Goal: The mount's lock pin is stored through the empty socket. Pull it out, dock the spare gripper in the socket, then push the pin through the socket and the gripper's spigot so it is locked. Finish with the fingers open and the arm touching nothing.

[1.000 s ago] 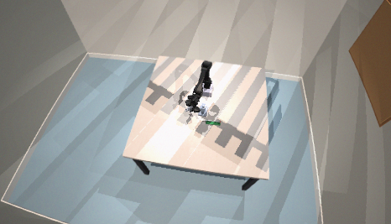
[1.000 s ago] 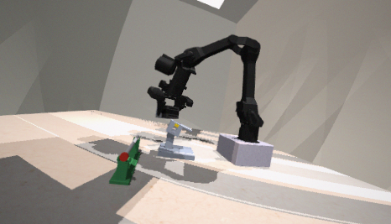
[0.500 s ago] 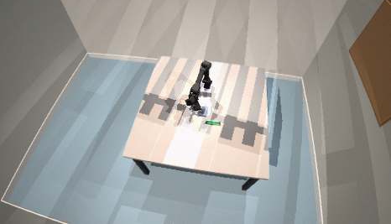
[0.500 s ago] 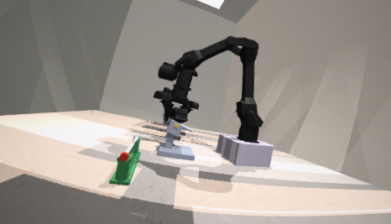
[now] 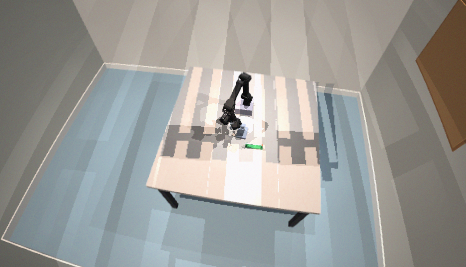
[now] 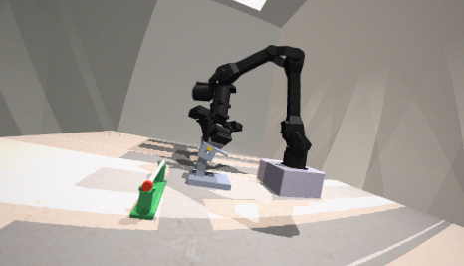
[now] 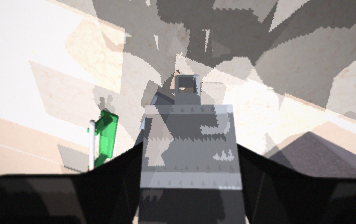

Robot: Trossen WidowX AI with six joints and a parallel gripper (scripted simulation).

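Right now the spare gripper is 10 mm to the right of my gripper tip and 10 mm above it. The rest, counted from my gripper tip: mount 60 mm to the left, 40 mm below, 10 mm ahead; then green rack 180 mm to the left, 110 mm ahead, 70 mm below.
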